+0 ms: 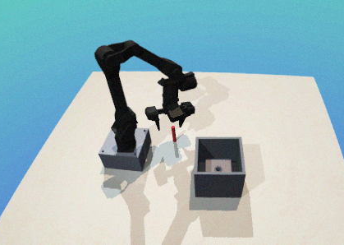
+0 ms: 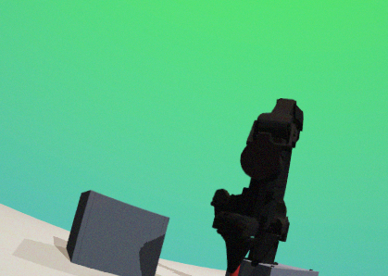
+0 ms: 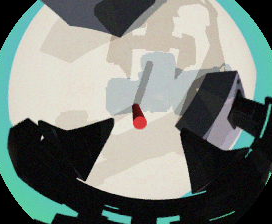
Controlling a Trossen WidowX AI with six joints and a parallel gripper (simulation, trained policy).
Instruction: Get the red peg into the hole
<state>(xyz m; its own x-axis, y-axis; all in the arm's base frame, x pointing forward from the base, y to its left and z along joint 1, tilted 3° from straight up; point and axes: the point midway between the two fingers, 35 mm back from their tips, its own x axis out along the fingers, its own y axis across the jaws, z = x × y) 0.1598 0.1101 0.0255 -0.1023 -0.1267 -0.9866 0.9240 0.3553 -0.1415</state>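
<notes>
My gripper tip is now 2 cm short of the red peg and 3 cm above it. The rest, counted from my gripper tip: light grey plate: 18 cm ahead, 20 cm to the right, 2 cm below.
</notes>
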